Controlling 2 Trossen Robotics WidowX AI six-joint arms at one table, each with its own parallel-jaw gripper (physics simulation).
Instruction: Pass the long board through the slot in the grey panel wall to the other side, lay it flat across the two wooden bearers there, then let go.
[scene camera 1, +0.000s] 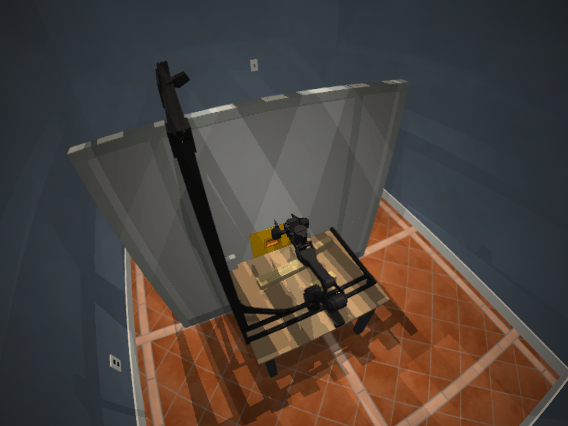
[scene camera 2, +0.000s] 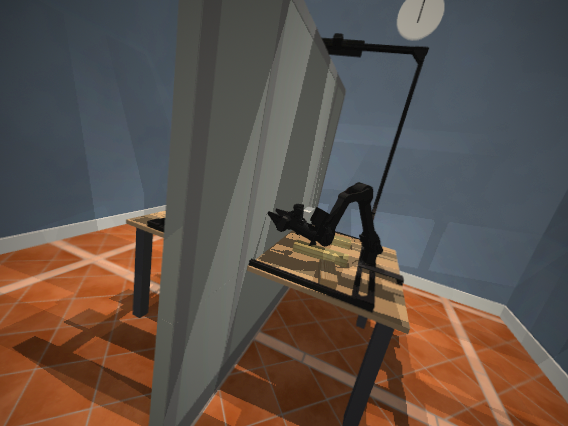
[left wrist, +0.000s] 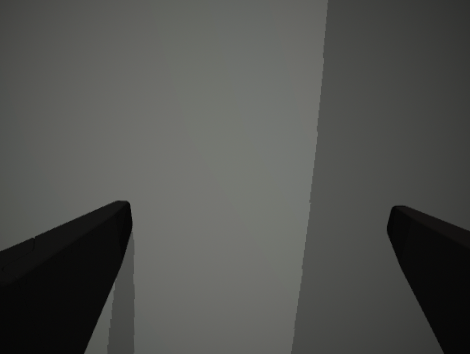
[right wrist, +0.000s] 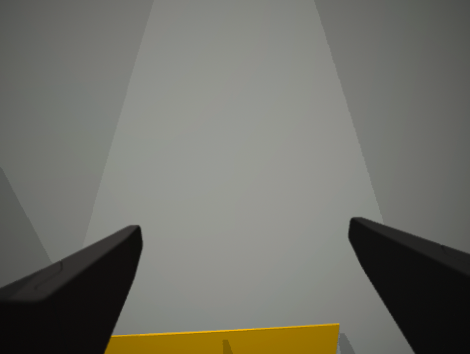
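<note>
In scene camera 1, a long pale strip, which looks like the board, lies on the table beside the grey panel wall. A yellow plate on the wall frames an orange-edged slot. In scene camera 2, two pale wooden pieces, which look like the bearers, lie on the table: a nearer piece and a farther piece, partly hidden by the arm. My right gripper is open and empty, facing the wall above the slot. My left gripper is open and empty, facing the wall above its table.
Black frame rails edge the table in scene camera 1 and the table in scene camera 2. A tall black post rises from each frame. Part of another table shows beyond the wall in scene camera 2.
</note>
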